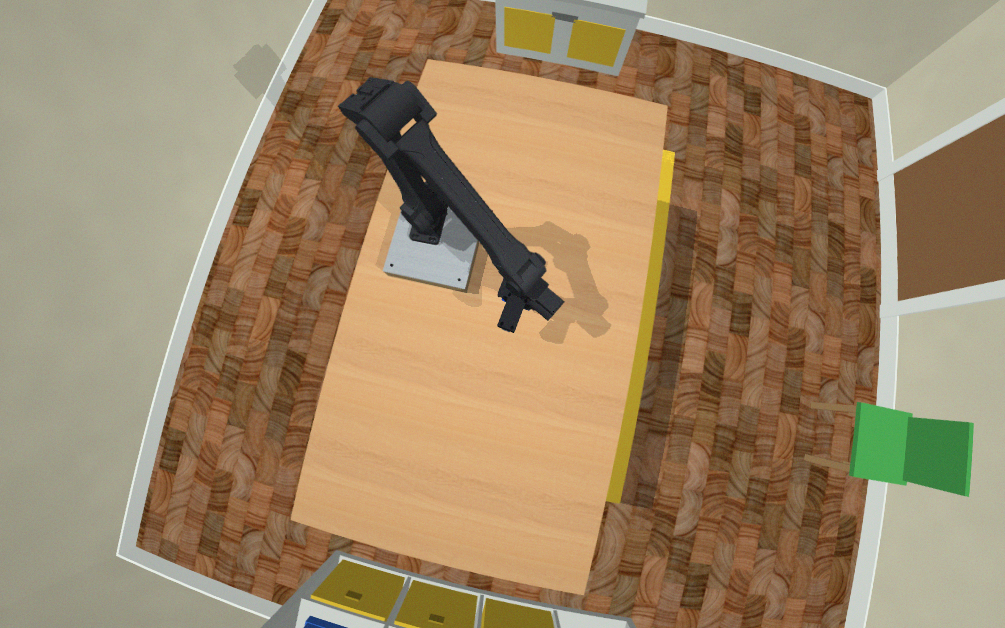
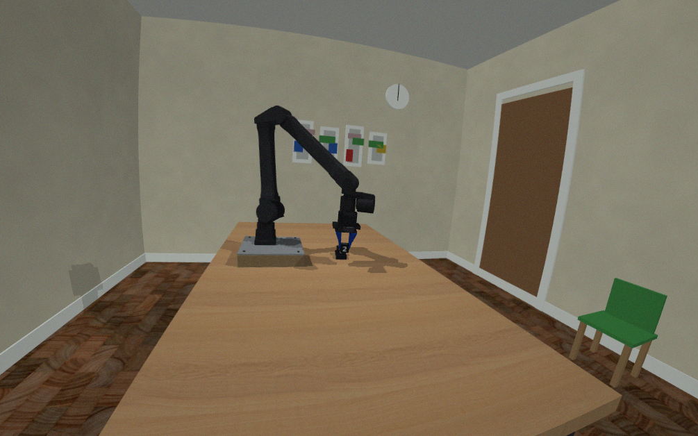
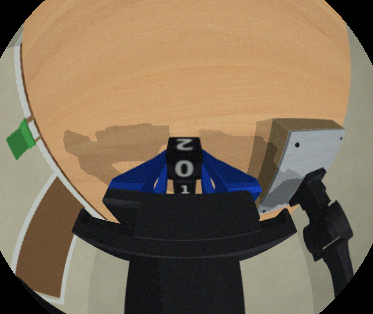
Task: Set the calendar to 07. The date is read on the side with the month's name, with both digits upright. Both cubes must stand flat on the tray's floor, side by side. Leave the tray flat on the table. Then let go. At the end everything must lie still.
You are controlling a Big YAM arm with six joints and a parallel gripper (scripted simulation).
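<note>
The black tray is 110 mm to the left of my hand, 70 mm below it and 20 mm ahead of it. Also, from my hand: black cube (right at my hand).
</note>
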